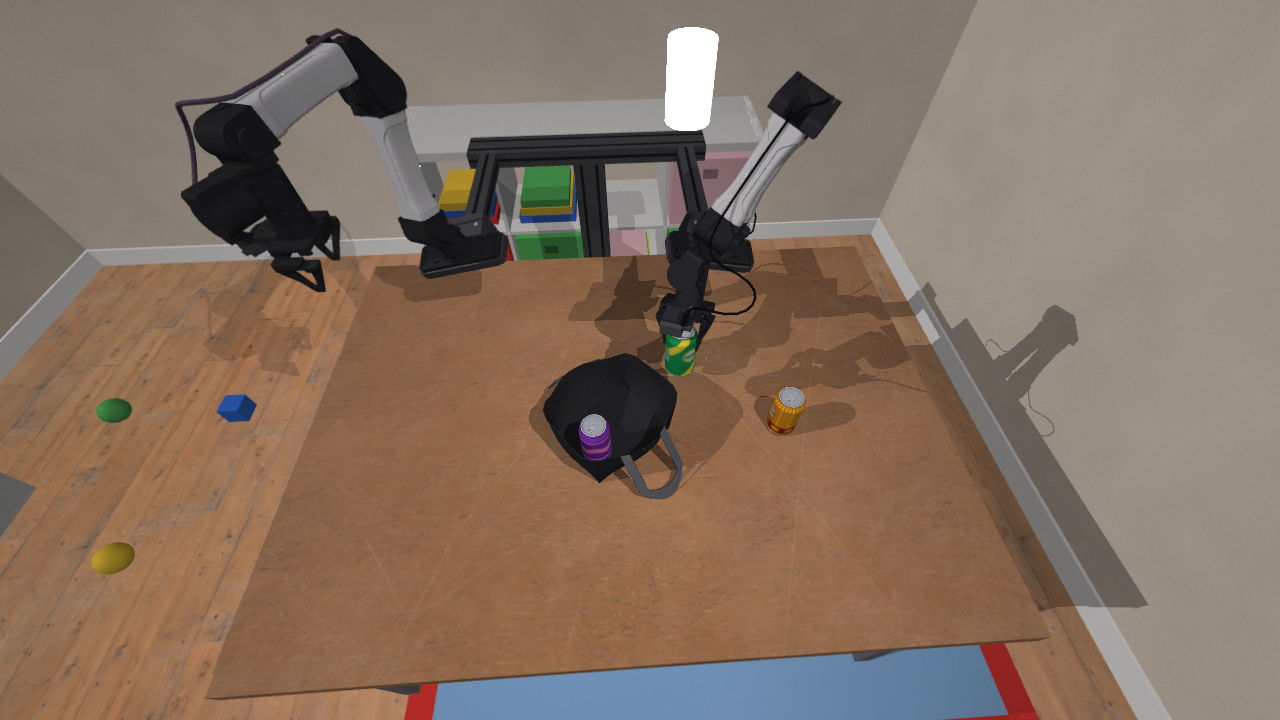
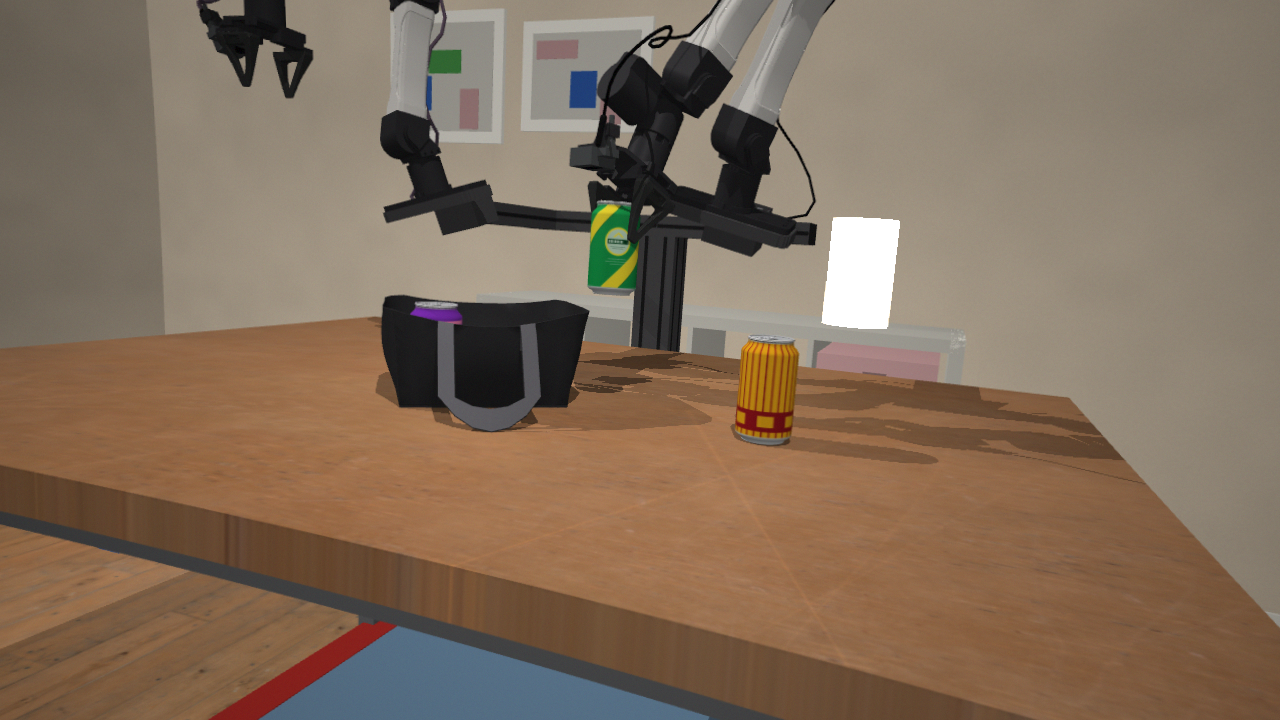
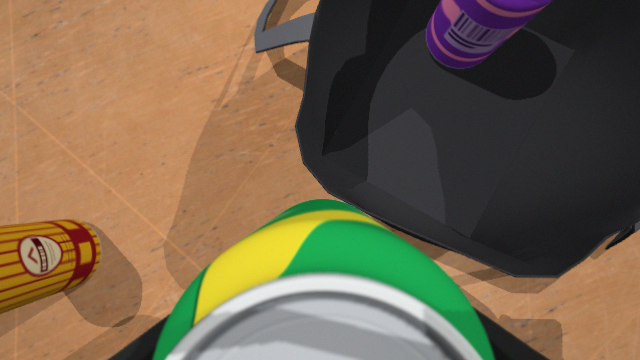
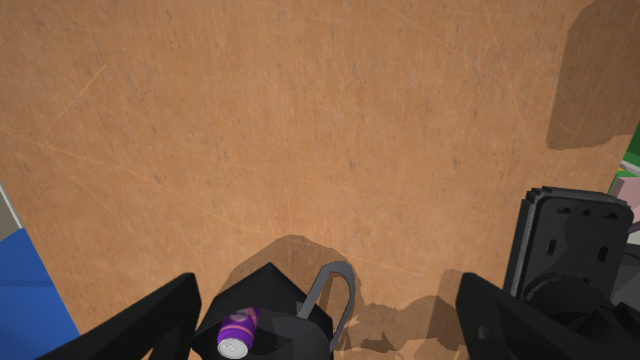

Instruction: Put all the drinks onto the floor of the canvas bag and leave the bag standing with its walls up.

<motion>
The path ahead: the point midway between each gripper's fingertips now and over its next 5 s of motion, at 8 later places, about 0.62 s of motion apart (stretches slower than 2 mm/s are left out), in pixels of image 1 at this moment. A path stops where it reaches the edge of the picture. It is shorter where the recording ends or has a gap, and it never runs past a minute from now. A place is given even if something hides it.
My left gripper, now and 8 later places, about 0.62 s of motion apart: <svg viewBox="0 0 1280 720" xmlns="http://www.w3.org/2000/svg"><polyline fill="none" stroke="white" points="680,346 676,353 654,357 640,357 634,359 610,367 599,371 601,374 601,381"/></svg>
My right gripper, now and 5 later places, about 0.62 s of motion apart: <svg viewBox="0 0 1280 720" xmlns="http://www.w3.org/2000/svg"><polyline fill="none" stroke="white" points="329,275 310,304 283,336 264,330 251,322 251,322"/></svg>
</motion>
